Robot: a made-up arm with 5 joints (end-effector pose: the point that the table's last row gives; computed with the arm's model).
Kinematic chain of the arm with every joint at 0, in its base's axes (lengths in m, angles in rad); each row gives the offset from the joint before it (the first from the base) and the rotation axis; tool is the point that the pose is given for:
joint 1: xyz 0 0 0.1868 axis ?
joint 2: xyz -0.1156 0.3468 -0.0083 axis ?
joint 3: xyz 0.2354 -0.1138 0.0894 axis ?
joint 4: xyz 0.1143 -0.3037 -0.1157 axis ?
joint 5: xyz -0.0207 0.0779 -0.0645 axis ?
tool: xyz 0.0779 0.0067 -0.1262
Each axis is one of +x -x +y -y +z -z.
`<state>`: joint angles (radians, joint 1 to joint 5).
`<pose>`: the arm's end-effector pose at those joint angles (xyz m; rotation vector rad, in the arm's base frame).
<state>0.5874 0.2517 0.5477 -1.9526 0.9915</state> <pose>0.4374 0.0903 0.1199 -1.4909 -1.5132 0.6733</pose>
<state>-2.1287 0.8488 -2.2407 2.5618 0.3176</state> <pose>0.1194 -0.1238 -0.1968 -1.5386 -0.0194 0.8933</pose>
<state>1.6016 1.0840 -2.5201 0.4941 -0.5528</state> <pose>-0.0104 -0.1098 0.0808 1.5654 -2.0200 -0.5326</pose>
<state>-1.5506 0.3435 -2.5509 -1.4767 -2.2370</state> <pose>-0.1799 -0.0542 0.2968 0.5684 -2.4589 -1.2229</pose>
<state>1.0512 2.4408 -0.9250 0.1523 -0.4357</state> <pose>-0.6371 0.2922 0.1269 -1.5612 -1.6903 -1.7594</pose>
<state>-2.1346 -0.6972 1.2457 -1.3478 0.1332</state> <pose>-0.1913 -0.3583 0.6934 -2.5598 1.0178 -1.2241</pose>
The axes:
joint 1: +z
joint 2: +x
joint 3: -y
joint 4: +x
joint 5: -y

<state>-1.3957 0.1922 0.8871 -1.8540 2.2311</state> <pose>0.0383 -0.3796 0.1714 -2.3284 -0.2467 0.7641</pose>
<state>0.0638 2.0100 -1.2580 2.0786 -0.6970</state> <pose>0.1724 0.4396 -0.0862 -1.5814 -1.0592 -0.4943</pose>
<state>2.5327 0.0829 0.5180 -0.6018 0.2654</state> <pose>-0.3141 0.3256 0.0706 0.7076 -0.9316 2.2029</pose>
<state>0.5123 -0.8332 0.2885 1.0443 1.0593</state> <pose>0.2289 0.3520 0.4787 0.6257 -1.1162 0.5430</pose>
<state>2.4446 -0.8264 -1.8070 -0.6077 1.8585</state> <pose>-0.0137 -0.0911 0.3689 -0.5919 -0.7955 2.8734</pose>
